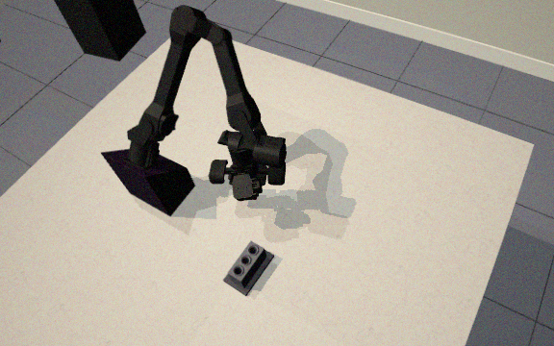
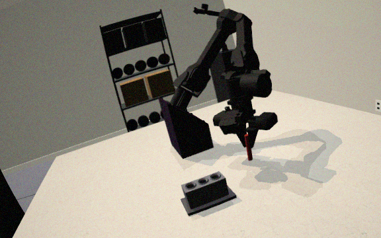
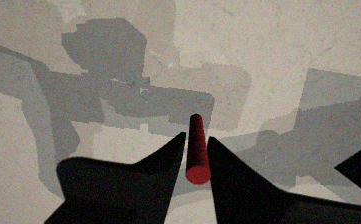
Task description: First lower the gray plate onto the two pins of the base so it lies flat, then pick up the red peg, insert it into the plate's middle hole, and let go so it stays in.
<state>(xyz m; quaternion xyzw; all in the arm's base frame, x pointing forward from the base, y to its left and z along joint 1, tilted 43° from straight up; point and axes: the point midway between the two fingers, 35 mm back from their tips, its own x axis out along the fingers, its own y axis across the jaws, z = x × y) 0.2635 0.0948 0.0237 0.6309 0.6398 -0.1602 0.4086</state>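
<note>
Now: gripper tip 8 cm short of the gray plate and 19 cm to the left of it. The rest, counted from my gripper tip: red peg (right at my gripper tip); base (8 cm ahead, 19 cm to the right, 3 cm below).
</note>
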